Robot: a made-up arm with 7 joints. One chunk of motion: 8 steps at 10 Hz.
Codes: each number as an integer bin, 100 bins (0 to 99) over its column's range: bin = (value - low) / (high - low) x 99, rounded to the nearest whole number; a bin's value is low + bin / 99 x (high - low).
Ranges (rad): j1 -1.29..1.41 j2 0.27..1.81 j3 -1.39..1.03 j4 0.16..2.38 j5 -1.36..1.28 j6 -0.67..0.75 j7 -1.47..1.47
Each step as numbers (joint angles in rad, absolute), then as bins.
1 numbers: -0.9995 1.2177 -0.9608 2.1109 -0.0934 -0.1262 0.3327
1 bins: 11 61 18 87 47 38 61
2 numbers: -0.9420 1.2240 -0.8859 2.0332 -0.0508 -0.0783 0.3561
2 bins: 13 61 21 84 49 41 61
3 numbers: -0.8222 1.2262 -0.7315 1.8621 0.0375 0.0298 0.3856
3 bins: 17 61 27 76 52 49 62
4 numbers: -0.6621 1.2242 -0.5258 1.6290 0.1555 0.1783 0.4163
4 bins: 23 61 35 66 57 59 64
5 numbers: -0.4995 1.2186 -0.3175 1.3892 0.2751 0.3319 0.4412
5 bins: 29 61 44 55 61 70 64
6 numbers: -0.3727 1.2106 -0.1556 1.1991 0.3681 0.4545 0.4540
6 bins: 34 60 50 46 65 78 65
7 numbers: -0.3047 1.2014 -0.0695 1.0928 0.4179 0.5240 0.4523
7 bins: 36 60 54 42 67 83 65
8 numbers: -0.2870 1.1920 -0.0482 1.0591 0.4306 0.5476 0.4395
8 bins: 37 59 55 40 67 85 64
